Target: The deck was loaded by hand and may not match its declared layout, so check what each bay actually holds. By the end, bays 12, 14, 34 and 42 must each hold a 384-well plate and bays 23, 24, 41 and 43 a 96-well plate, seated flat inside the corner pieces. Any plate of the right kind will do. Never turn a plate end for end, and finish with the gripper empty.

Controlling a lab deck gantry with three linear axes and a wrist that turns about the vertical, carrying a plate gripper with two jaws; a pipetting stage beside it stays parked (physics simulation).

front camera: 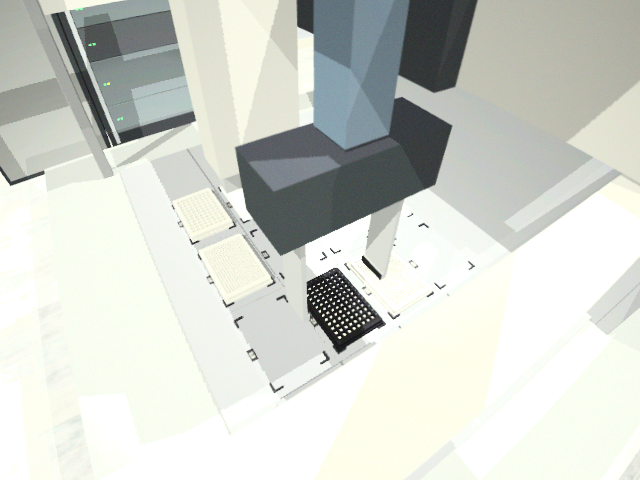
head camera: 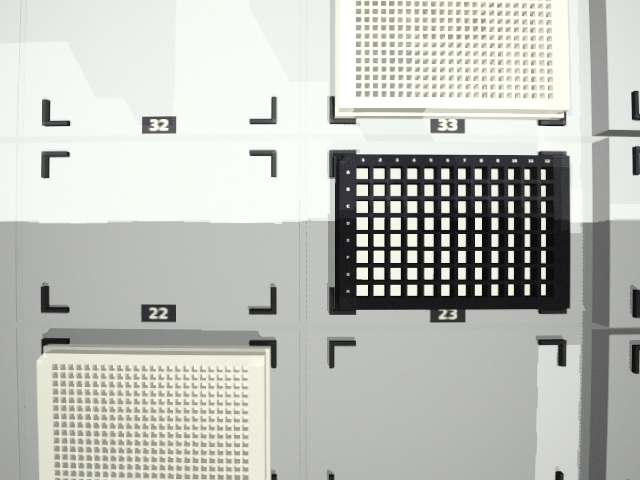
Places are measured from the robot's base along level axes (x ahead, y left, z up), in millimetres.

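Pixels of known places: gripper, fingertip midpoint: (front camera: 337, 288); robot's base at its link origin: (front camera: 173, 205).
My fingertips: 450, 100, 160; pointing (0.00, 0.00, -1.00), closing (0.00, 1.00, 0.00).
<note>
Ahead of a thing's pixels: the offset from my fingertips to its top centre, as dx, dy, dz. "spot": to the spot under its first point.
A black 96-well plate @[-58, +50, -146] (front camera: 345, 308) (head camera: 453, 232) lies level in bay 23, within its corner pieces. A white 384-well plate @[-58, +157, -146] (front camera: 400, 289) (head camera: 454, 49) stands in bay 33. Another white 384-well plate @[-222, -57, -146] (front camera: 236, 267) (head camera: 152, 423) is in bay 12. A white plate with coarser wells @[-386, -57, -146] (front camera: 203, 212), apparently 96-well, is in bay 11. My gripper (front camera: 343, 298) is open and empty above the black plate, its jaws wide apart; one jaw overlaps the bay 33 plate in the front view. The gripper's jaws do not show in the head view. Its body hides the back of the deck.
Corner pieces of bay 22 @[spot: -282, +11, -160] (head camera: 55, 300), bay 32 @[spot: -283, +119, -160] (head camera: 55, 113) and bay 13 (front camera: 275, 386) (head camera: 341, 343) show with no plate inside. A raised ledge @[spot: +26, +58, -154] (head camera: 599, 217) runs right of bays 23 and 33. A pale column (front camera: 248, 77) stands behind the gripper.
</note>
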